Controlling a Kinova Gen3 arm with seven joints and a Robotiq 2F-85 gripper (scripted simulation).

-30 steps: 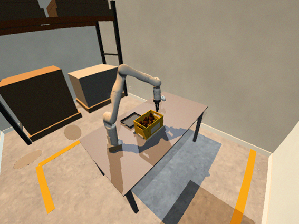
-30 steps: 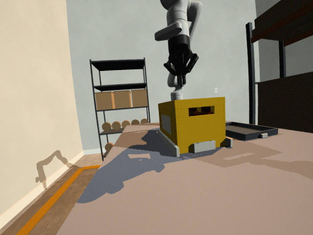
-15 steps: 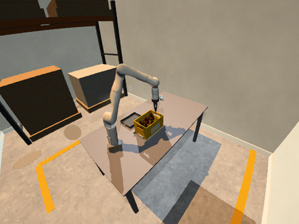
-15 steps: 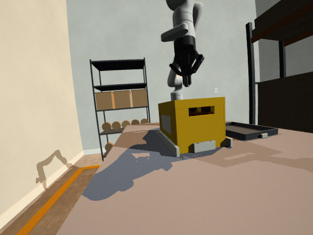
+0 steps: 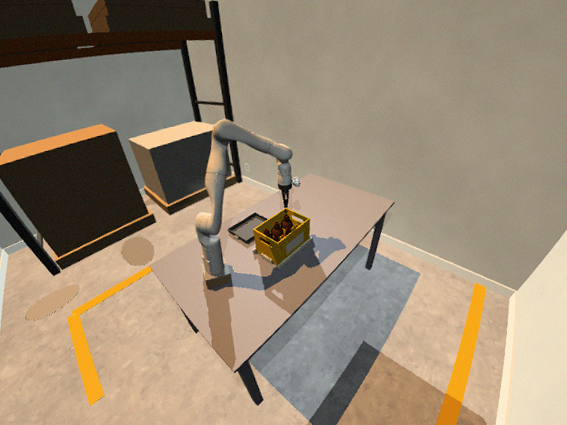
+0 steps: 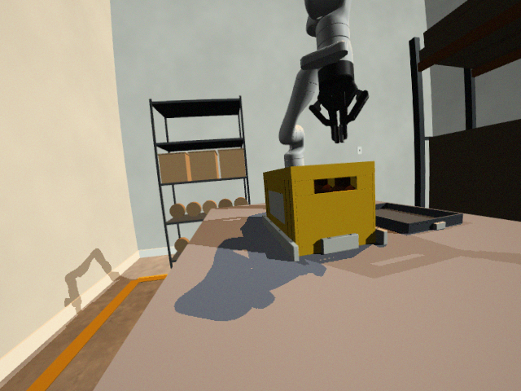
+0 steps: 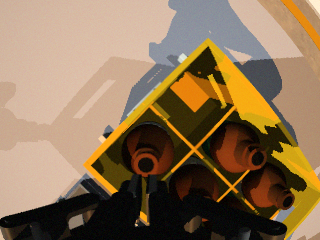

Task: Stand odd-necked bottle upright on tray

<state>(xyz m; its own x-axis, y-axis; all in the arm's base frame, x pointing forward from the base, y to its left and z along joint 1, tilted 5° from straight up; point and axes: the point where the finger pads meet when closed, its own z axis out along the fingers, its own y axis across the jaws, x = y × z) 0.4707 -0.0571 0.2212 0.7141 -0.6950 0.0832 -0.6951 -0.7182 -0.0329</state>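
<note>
Right now my hand is 160 mm above the yellow crate, 90 mm past it and 50 mm to the left of it. The rest, counted from my hand: dark tray (240 mm to the left, 230 mm below, 90 mm behind); brown bottle (180 mm behind, 160 mm below, 90 mm to the right).
</note>
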